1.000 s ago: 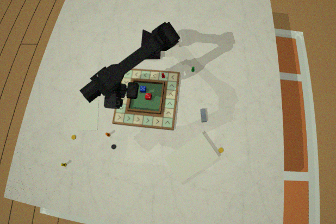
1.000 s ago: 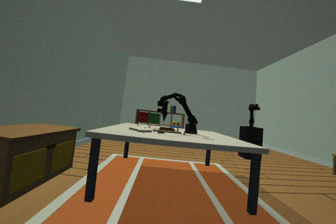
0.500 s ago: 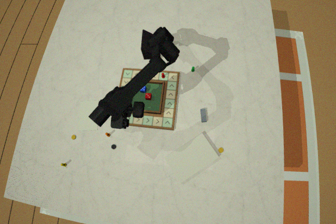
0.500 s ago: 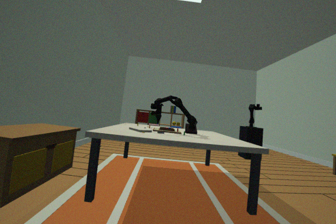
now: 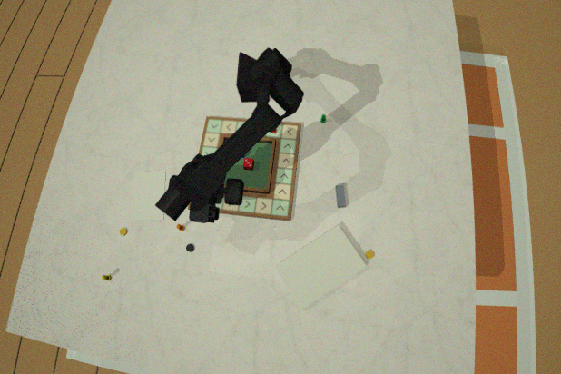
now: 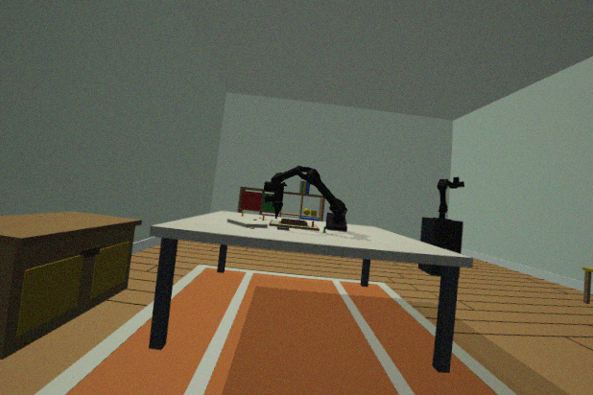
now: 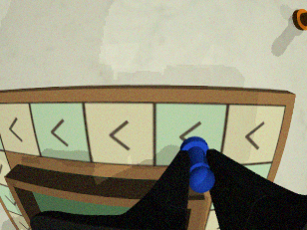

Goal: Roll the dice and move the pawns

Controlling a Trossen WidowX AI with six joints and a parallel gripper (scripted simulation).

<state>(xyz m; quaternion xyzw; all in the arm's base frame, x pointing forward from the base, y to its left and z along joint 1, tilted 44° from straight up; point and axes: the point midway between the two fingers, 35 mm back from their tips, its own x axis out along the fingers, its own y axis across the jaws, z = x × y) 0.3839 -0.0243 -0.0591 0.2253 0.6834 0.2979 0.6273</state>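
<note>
The blue pawn lies 1 cm above my gripper tip. The rest, counted from my gripper tip: green tray (11 cm behind, 7 cm to the left, 3 cm below); then orange pawn (9 cm ahead, 8 cm to the right, 2 cm below); then black disc (14 cm ahead, 5 cm to the right, 4 cm below).
</note>
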